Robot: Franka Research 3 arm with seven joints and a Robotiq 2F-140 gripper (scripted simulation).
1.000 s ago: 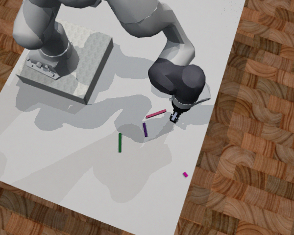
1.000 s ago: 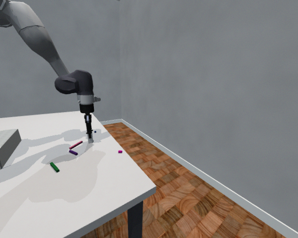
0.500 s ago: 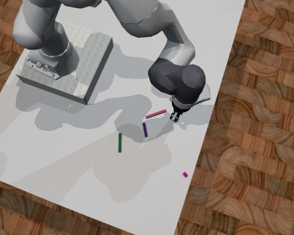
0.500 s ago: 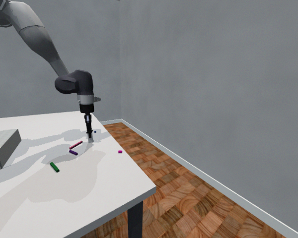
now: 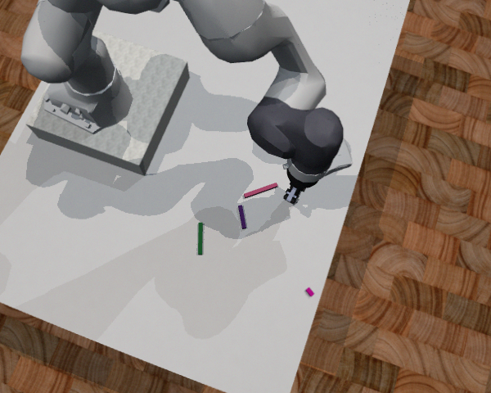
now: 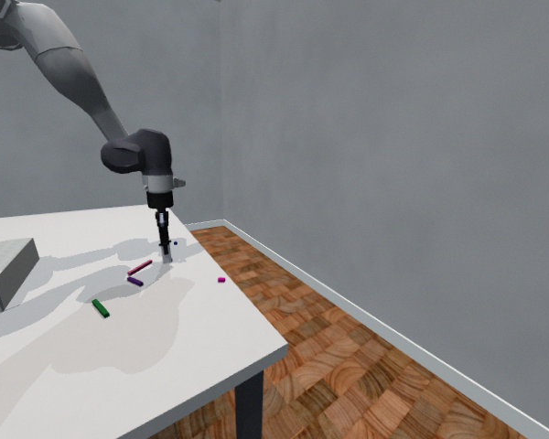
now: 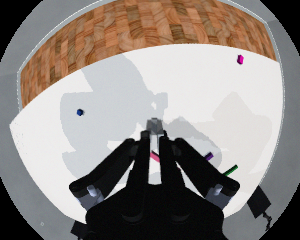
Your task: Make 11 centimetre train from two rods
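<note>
Right now my hand is 80 mm past the pink rod and 30 mm above it. The rest, counted from my hand: grey rod 30 mm below; then small blue rod 140 mm to the left, 70 mm ahead, 30 mm below; then purple rod 110 mm behind, 80 mm to the right, 30 mm below.
</note>
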